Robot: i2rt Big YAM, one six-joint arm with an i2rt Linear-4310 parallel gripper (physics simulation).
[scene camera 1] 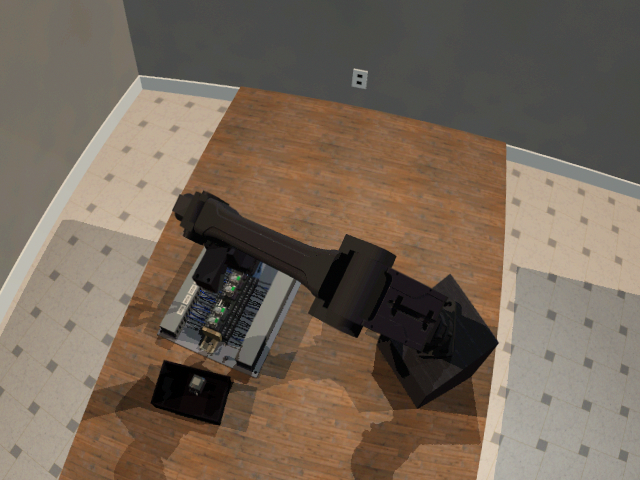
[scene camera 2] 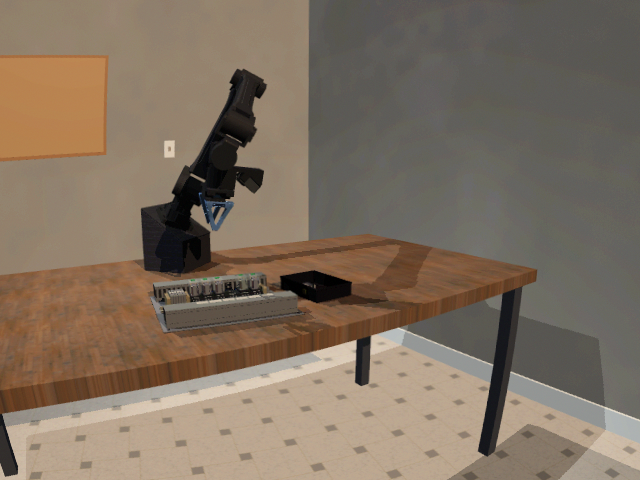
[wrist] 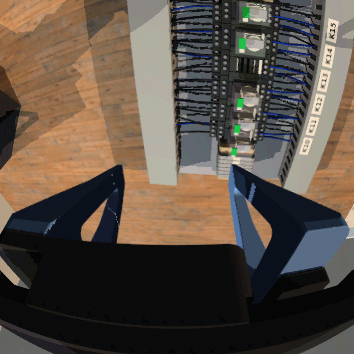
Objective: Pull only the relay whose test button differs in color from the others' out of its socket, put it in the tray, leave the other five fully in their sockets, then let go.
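Places are measured from the arm's base along level axes (x left, y back, z up), in centimetres.
Where they show: gripper, fingertip midpoint: (scene camera 1: 246, 271) (scene camera 2: 212, 227) (wrist: 175, 173); arm's base at its link origin: (scene camera 1: 436, 328) (scene camera 2: 173, 220).
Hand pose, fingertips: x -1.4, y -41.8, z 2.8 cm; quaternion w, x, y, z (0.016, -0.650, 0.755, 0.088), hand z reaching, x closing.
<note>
Things, the pixels of their top centre, and the offset from my fingertips. "spot": a spot on its surface instead. Level surfaces: height alone.
- black tray at its top centre: (scene camera 1: 189, 390) (scene camera 2: 315, 279) dx +25.1, dy -6.9, dz -14.9 cm
- empty socket at its top centre: (wrist: 244, 77) (scene camera 1: 228, 300) (scene camera 2: 224, 292) dx +0.3, dy -5.6, dz -15.2 cm
- wooden table at its surface level: dz -18.4 cm
- label K15 at a spot on its surface: (wrist: 332, 30) spot: dx +6.7, dy -15.6, dz -14.1 cm
A relay (scene camera 1: 196, 382) with a pale body lies loose in the black tray (scene camera 1: 169, 395) (scene camera 2: 330, 292); its button colour is not readable. Several relays with green test buttons stand in a row of sockets on the panel (scene camera 1: 273, 315) (scene camera 2: 232, 311) (wrist: 151, 100), such as the relay (wrist: 252, 44) near the top of the wrist view and the relay (wrist: 247, 100) lower down. Between these two is an empty socket (wrist: 249, 65). My gripper (scene camera 2: 213, 226) (wrist: 175, 173) is open and empty, high above the table near the panel; the arm hides its fingers in scene camera 1.
The tray stands on the wooden table (scene camera 1: 330, 170) (scene camera 2: 465, 279) beyond one short end of the panel. Long grey ducts flank the sockets, with wires between. The label K15 (wrist: 332, 30) is on one duct. The arm's base (scene camera 1: 439, 356) (scene camera 2: 173, 242) stands beside the panel.
</note>
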